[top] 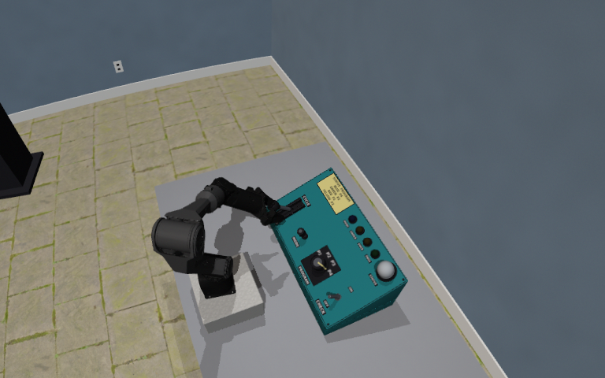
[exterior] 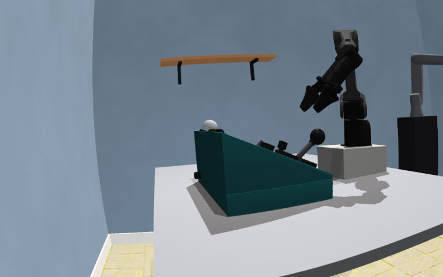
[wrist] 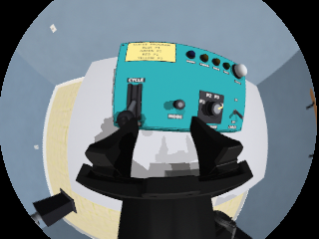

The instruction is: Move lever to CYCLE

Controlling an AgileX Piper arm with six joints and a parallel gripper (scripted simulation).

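Right now the mode knob is 80 mm ahead of my hand, 30 mm to the right of it and 100 mm below it. Also, from my hand: rotary selector: 110 mm ahead, 160 mm to the right, 110 mm below; then toggle switch: 120 mm ahead, 270 mm to the right, 110 mm below; then teal sloped console: 130 mm ahead, 90 mm to the right, 130 mm below.
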